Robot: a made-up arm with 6 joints. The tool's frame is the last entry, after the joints. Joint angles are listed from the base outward.
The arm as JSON. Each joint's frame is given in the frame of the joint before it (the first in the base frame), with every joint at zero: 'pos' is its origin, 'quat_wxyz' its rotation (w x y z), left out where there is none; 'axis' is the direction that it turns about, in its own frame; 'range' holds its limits. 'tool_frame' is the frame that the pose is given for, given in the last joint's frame.
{
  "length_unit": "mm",
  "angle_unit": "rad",
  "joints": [
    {
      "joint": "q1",
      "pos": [
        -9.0,
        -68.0,
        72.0
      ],
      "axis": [
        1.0,
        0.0,
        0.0
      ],
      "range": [
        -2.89,
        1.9
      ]
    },
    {
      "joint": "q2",
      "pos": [
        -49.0,
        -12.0,
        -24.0
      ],
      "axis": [
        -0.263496,
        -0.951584,
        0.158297
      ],
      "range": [
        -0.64,
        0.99
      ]
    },
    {
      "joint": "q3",
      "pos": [
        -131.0,
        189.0,
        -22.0
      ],
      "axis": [
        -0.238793,
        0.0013,
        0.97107
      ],
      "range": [
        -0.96,
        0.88
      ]
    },
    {
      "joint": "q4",
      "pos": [
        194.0,
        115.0,
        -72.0
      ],
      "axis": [
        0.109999,
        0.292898,
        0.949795
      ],
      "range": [
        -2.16,
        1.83
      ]
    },
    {
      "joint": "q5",
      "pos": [
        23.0,
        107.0,
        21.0
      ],
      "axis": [
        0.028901,
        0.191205,
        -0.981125
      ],
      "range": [
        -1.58,
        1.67
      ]
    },
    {
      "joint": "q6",
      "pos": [
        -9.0,
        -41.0,
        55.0
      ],
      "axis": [
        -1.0,
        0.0,
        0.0
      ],
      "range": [
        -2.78,
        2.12
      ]
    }
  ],
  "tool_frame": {
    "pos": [
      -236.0,
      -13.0,
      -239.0
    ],
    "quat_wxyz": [
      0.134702,
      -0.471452,
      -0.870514,
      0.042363
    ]
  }
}
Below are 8 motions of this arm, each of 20 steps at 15 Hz.
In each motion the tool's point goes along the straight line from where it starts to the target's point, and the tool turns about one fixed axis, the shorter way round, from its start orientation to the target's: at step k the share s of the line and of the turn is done. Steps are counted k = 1, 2, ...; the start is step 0. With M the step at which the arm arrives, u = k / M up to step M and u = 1 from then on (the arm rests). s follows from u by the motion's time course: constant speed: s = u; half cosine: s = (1 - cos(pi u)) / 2; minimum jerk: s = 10 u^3 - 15 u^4 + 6 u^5.
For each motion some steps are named. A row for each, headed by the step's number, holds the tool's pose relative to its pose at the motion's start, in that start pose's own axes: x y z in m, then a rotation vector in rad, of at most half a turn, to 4 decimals.
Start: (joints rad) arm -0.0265 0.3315 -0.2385 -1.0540 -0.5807 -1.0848
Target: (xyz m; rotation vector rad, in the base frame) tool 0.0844 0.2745 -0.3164 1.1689 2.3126 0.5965
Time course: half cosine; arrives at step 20
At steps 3, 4, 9, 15, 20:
3: -0.0073 -0.0074 -0.0027 0.0206 -0.0245 -0.0177
4: -0.0129 -0.0130 -0.0047 0.0361 -0.0429 -0.0311
9: -0.0569 -0.0575 -0.0208 0.1596 -0.1894 -0.1371
15: -0.1151 -0.1163 -0.0420 0.3231 -0.3833 -0.2775
20: -0.1349 -0.1363 -0.0492 0.3785 -0.4491 -0.3252

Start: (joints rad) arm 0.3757 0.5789 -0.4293 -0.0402 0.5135 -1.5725
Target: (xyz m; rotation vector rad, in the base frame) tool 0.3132 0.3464 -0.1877 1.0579 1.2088 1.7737
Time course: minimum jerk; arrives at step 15
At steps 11, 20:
11: -0.4271 -0.0584 -0.2606 0.0864 -0.6521 -0.6900
20: -0.4864 -0.0665 -0.2968 0.0984 -0.7425 -0.7858

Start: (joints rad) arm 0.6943 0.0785 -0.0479 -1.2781 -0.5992 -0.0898
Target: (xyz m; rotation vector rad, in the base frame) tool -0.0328 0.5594 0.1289 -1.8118 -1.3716 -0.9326
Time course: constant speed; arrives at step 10
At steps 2, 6, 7, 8, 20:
2: 0.0368 -0.0053 -0.0041 0.0233 0.0907 0.0351
6: 0.1104 -0.0159 -0.0122 0.0699 0.2720 0.1052
7: 0.1288 -0.0185 -0.0142 0.0815 0.3173 0.1228
8: 0.1472 -0.0212 -0.0163 0.0932 0.3626 0.1403
20: 0.1839 -0.0265 -0.0204 0.1165 0.4533 0.1754

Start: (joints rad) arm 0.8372 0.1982 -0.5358 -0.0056 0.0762 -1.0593
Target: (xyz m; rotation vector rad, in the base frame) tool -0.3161 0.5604 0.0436 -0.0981 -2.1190 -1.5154
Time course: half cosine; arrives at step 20
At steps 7, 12, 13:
7: -0.0482 -0.1222 -0.0327 0.2831 -0.0079 -0.1532
12: -0.1156 -0.2929 -0.0785 0.6788 -0.0189 -0.3672
13: -0.1284 -0.3253 -0.0872 0.7539 -0.0210 -0.4079

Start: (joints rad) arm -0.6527 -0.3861 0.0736 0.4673 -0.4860 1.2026
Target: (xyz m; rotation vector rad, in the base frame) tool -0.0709 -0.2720 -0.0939 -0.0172 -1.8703 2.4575
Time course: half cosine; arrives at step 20
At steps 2, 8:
2: 0.0028 -0.0014 0.0030 0.0112 0.0072 -0.0077
8: 0.0400 -0.0191 0.0425 0.1585 0.1016 -0.1083

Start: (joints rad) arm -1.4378 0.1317 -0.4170 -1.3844 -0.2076 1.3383
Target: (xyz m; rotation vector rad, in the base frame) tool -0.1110 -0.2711 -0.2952 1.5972 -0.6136 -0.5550
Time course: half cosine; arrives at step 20
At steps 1, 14, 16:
1: 0.0003 0.0005 0.0001 -0.0007 0.0018 0.0018
14: 0.0440 0.0620 0.0065 -0.0881 0.2294 0.2359
16: 0.0501 0.0706 0.0074 -0.1004 0.2614 0.2688

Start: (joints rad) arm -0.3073 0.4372 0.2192 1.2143 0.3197 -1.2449
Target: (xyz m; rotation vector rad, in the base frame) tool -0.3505 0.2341 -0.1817 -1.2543 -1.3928 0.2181
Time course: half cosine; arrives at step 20
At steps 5, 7, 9, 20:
5: -0.0026 0.0197 -0.0021 -0.0644 0.0584 0.1264
7: -0.0049 0.0368 -0.0038 -0.1201 0.1088 0.2356
9: -0.0076 0.0568 -0.0059 -0.1855 0.1681 0.3640
20: -0.0181 0.1348 -0.0141 -0.4397 0.3985 0.8629

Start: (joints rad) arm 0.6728 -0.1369 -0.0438 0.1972 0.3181 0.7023
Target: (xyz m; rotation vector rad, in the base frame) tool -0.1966 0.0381 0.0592 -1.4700 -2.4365 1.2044
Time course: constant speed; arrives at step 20
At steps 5, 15, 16, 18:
5: -0.0504 -0.0049 -0.0048 0.0644 -0.1643 0.0773
15: -0.1512 -0.0147 -0.0143 0.1931 -0.4930 0.2320
16: -0.1613 -0.0157 -0.0153 0.2060 -0.5258 0.2475
18: -0.1815 -0.0177 -0.0172 0.2317 -0.5916 0.2784

